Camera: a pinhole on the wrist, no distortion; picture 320 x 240 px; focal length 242.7 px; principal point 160.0 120.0 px. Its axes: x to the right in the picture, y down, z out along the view. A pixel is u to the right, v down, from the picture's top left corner.
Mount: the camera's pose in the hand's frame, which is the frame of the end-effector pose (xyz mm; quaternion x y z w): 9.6 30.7 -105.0 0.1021 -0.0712 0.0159 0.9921
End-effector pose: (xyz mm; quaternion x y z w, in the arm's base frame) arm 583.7 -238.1 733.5 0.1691 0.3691 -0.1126 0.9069
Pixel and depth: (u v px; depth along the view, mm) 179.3 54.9 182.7
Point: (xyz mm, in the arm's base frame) 607.1 -313.2 763.7
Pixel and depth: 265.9 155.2 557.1
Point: 1009.6 -441.3 939.4
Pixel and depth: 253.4 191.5 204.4
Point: 713.0 -243.0 782.6
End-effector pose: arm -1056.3 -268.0 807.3 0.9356 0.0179 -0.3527 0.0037
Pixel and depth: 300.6 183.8 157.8
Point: -1043.3 -307.5 704.5
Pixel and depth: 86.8 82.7 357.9
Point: -1310.0 -178.4 741.3
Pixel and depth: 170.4 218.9 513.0
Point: -1376.9 -408.5 510.6
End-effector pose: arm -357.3 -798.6 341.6 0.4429 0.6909 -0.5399 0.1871
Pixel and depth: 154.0 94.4 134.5
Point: -364.7 -823.7 348.8
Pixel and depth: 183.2 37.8 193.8
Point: -434.8 -864.6 355.7
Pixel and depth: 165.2 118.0 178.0
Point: -372.0 -865.1 330.4
